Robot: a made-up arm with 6 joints.
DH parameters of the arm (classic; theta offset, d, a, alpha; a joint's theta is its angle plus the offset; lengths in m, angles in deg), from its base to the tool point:
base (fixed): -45 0 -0.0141 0
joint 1: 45 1.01 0.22 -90
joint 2: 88.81 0 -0.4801 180
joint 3: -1.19 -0.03 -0.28 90
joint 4: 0 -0.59 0.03 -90
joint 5: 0 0.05 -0.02 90
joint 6: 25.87 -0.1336 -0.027 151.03
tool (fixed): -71.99 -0.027 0 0
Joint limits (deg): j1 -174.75..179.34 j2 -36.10..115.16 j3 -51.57..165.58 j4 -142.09..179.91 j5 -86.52..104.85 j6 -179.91..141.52
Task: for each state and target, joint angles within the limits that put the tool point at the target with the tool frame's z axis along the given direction. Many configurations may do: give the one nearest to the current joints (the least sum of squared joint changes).
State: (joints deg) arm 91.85 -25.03 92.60 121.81 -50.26 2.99
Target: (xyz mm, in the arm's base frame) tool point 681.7 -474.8 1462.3 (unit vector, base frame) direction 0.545 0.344 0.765
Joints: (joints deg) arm 141.96 -35.93 114.01 82.69 -42.39 -12.57
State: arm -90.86 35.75 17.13 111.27 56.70 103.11
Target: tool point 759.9 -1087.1 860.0 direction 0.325 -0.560 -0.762
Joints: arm -58.60 71.95 23.37 99.96 28.32 61.66
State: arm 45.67 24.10 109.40 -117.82 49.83 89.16
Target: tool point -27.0 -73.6 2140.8 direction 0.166 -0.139 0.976
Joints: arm 51.34 -3.17 86.54 -85.40 41.48 65.04
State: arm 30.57 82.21 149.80 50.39 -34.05 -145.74
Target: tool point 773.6 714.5 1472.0 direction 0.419 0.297 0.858
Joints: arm 44.81 113.47 150.45 42.11 -8.89 -156.91
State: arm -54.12 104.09 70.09 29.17 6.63 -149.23
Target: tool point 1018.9 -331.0 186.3 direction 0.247 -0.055 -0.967
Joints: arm -14.58 115.16 34.73 63.16 -25.91 -124.79
